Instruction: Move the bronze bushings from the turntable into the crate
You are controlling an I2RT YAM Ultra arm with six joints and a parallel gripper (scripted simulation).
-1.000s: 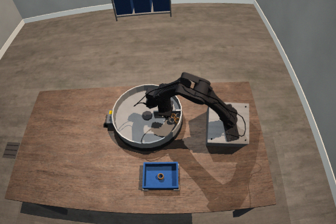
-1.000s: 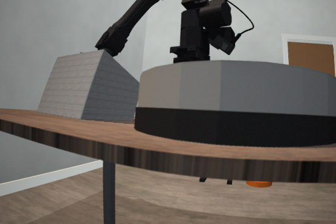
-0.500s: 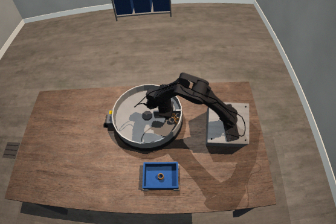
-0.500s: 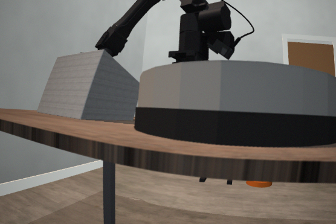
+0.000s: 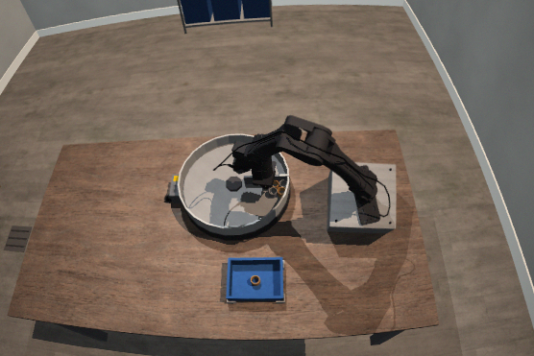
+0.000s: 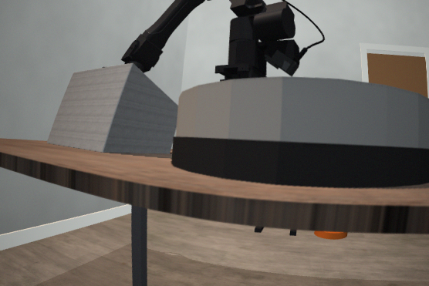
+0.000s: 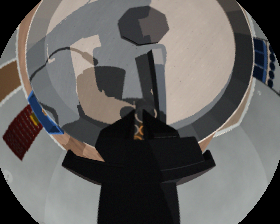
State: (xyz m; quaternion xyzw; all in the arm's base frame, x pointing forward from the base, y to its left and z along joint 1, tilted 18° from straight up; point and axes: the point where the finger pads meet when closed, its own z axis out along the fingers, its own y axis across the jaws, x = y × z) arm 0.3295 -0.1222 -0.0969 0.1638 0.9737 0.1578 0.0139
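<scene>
The grey turntable is 12 cm ahead of my hand, 5 cm to the right of it and 3 cm below it. From my hand the other things lie so: blue crate 8 cm ahead, 34 cm to the left, 5 cm below.
</scene>
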